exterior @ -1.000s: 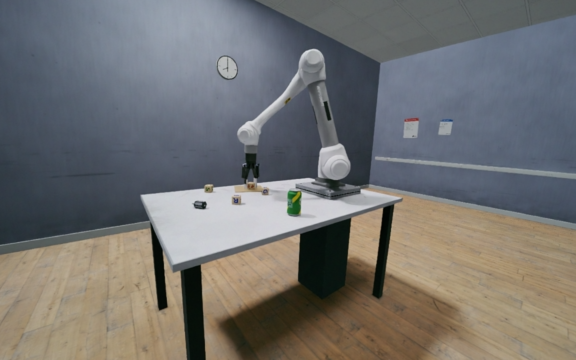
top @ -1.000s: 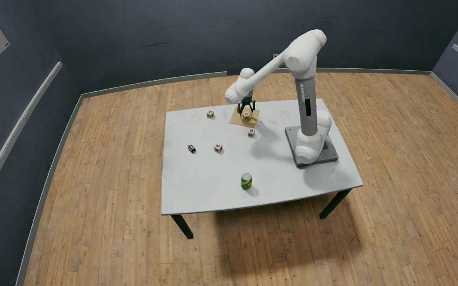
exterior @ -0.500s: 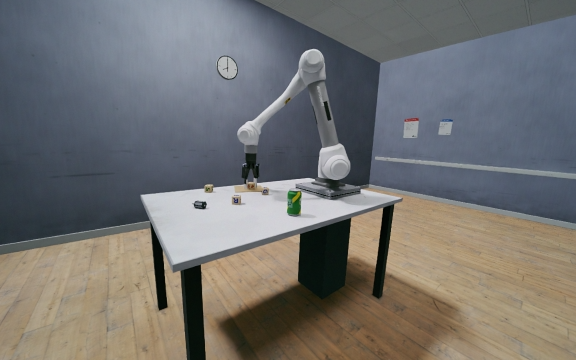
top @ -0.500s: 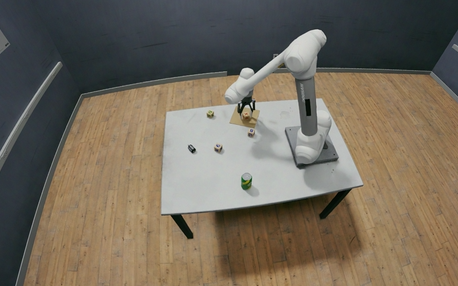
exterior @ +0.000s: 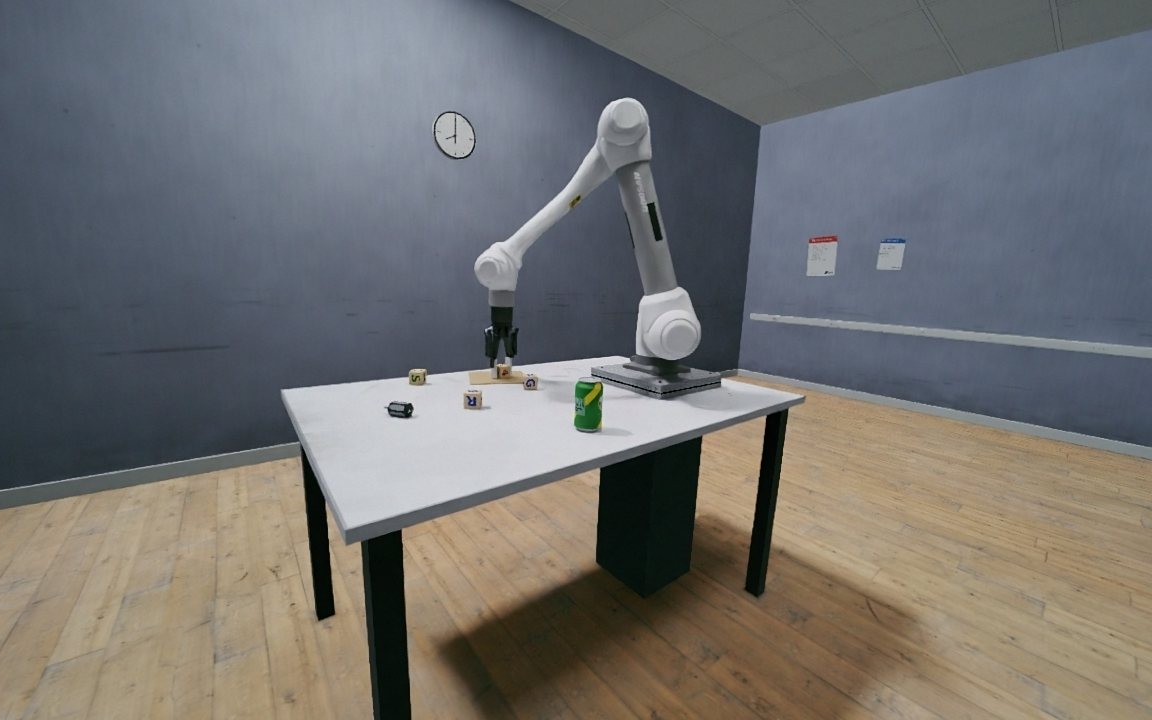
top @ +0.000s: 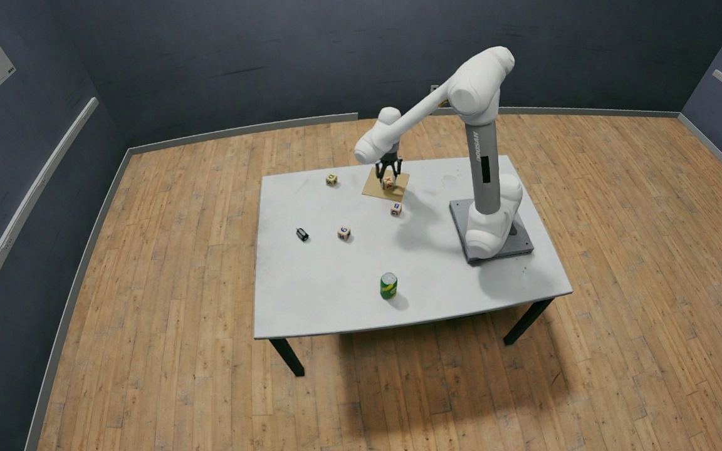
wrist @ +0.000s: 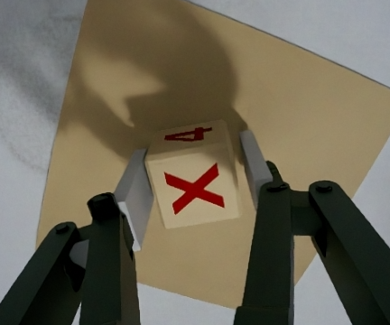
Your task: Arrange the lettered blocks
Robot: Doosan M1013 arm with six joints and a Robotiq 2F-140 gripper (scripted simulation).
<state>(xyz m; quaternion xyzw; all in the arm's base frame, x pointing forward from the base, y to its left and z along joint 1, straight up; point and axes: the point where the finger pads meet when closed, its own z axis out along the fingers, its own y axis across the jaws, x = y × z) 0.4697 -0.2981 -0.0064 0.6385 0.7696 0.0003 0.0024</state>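
The tan mat lies 2 cm to the right of my hand and 4 cm below it. Also, from my hand: black object: 42 cm ahead, 27 cm to the left, 2 cm below; then block: 23 cm ahead, 29 cm to the left, 2 cm below; then can: 6 cm ahead, 59 cm to the left, 2 cm above.
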